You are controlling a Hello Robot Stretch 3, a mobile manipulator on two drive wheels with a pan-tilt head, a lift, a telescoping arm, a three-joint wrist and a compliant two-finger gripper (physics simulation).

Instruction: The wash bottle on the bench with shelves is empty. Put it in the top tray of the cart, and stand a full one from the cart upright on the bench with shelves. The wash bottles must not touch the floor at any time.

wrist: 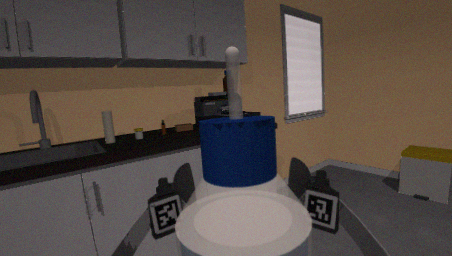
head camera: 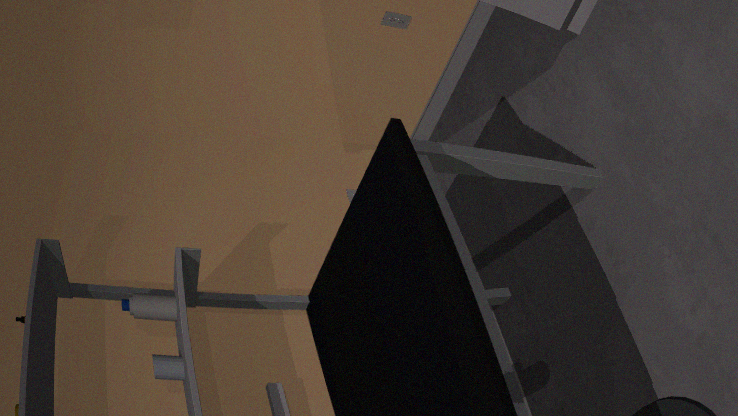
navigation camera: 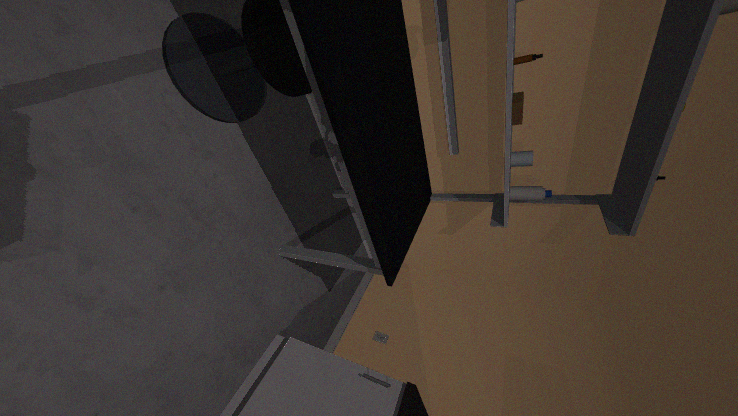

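Places are measured from the robot's base along level axes (x right, y back, z down), in millimetres.
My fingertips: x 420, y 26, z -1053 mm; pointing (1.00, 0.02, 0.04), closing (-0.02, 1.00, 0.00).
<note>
For each thing: its top centre in the pictures, then the offset to it from my fingertips.
- wash bottle, middle of its top: (wrist: 231, 50) dx -71, dy -2, dz -88 mm
- white bottle, middle of its top: (head camera: 122, 304) (navigation camera: 551, 193) dx -586, dy -1564, dz -345 mm
- pale cylinder, middle of its top: (head camera: 153, 366) (navigation camera: 532, 158) dx -741, dy -1449, dz -257 mm
The wash bottle (wrist: 239, 150), with a blue cap and pale upright nozzle, is upright between the fingers of my gripper (wrist: 241, 178), which is shut on it. Its lower body is cut off, and I cannot tell how full it is. The bench with shelves shows turned sideways: its black top (head camera: 408, 289) (navigation camera: 372, 129) has no bottle on the part in view. Its lower shelf board (head camera: 184, 330) (navigation camera: 508, 103) bears a white bottle (head camera: 154, 307) (navigation camera: 526, 193) with a blue cap and a pale cylinder (head camera: 167, 366) (navigation camera: 521, 158). The cart does not show in these views.
A stool's black seat (navigation camera: 273, 56) and round base (navigation camera: 206, 77) are by the bench's front edge. A white cabinet (head camera: 532, 10) (navigation camera: 320, 382) stands past the bench end. The wrist view shows a counter with a sink (wrist: 55, 152) and a yellow-lidded white bin (wrist: 425, 175).
</note>
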